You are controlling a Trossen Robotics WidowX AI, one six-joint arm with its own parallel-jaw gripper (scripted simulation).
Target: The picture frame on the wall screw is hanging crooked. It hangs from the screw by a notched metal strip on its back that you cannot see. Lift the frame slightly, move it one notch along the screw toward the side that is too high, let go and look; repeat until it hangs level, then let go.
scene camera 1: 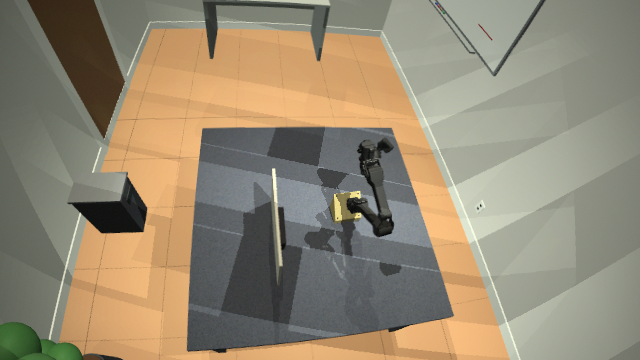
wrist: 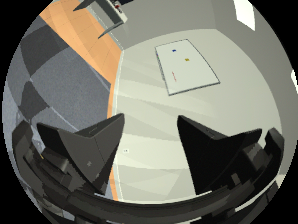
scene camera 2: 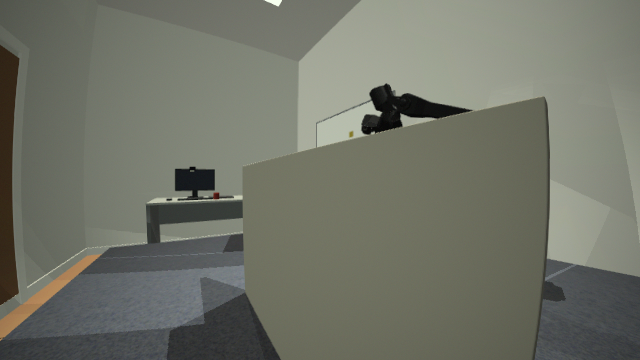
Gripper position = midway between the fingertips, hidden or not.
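The robot's gripper (wrist: 151,118) is visible, and so is a wall panel (scene camera 2: 436,233).
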